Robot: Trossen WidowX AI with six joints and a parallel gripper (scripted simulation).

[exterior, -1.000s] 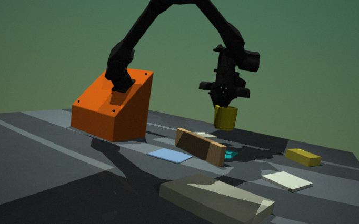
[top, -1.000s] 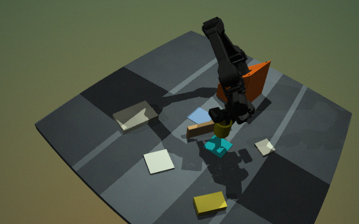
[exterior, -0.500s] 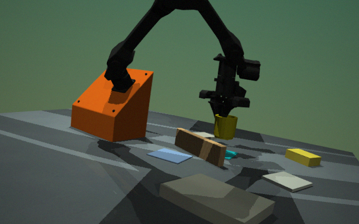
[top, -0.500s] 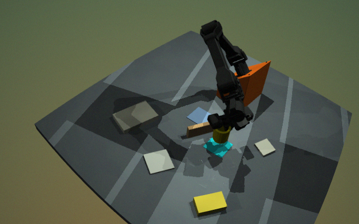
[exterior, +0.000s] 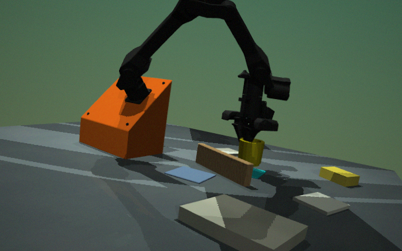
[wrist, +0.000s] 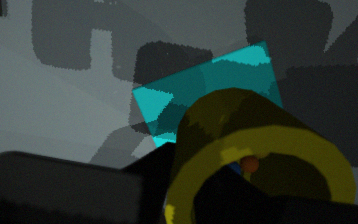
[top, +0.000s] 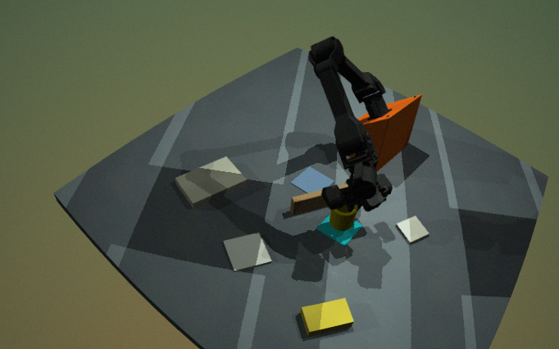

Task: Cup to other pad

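My gripper tip is now 20 mm short of the teal pad, 10 mm to the left of it and 70 mm above it. Round my gripper tip: yellow cup 20 mm ahead, 10 mm to the right; orange marble 30 mm ahead, 30 mm to the right, 20 mm below; wooden bar 10 mm behind, 100 mm to the right, 40 mm below.
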